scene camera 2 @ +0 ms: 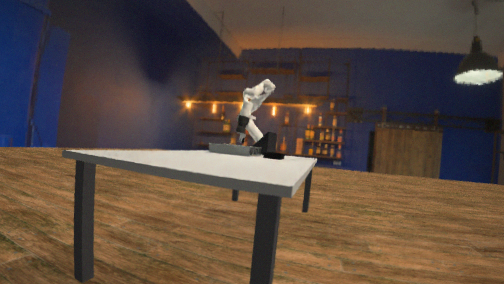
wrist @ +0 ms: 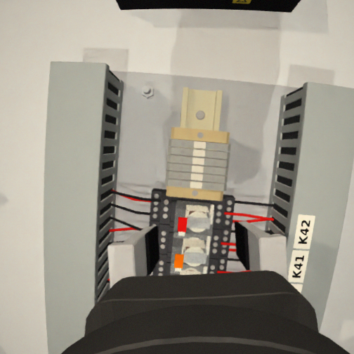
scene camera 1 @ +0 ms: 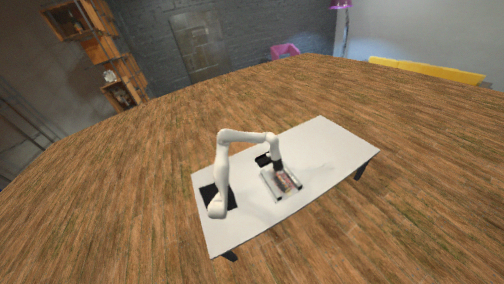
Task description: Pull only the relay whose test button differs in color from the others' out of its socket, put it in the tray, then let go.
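Pixels of known places: gripper, fingertip midpoint: (scene camera 2: 240, 142) (scene camera 1: 278, 172); arm's base, link origin: (scene camera 2: 261, 141) (scene camera 1: 220, 198).
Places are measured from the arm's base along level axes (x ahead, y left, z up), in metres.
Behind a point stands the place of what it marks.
In the wrist view the relay with the red test button (wrist: 197, 220) sits in its socket, nearest the grey terminal blocks. The relay beside it has an orange test button (wrist: 194, 253); part of another relay shows below it, and the rest of the row is hidden by the gripper. My gripper (wrist: 196, 240) (scene camera 2: 242, 141) {z -0.026, x 0.489, y -0.050 m} is open and empty, with its fingers on either side of the row, level in the picture with the orange-button relay. It is low over the panel. The black tray (scene camera 1: 262, 160) {z -0.107, x 0.495, y 0.209 m} lies on the table beside the panel; its near edge region is partly hidden by the arm.
Grey slotted wire ducts (wrist: 75, 175) (wrist: 325, 165) run along both sides of the row, with red and black wires between. The right duct carries labels K42 (wrist: 304, 231) and K41 (wrist: 298, 266). Beige-ended terminal blocks (wrist: 198, 162) stand on the rail (wrist: 187, 107). A white table (scene camera 1: 330, 140) {z -0.111, x 1.214, y -0.022 m} supports the panel.
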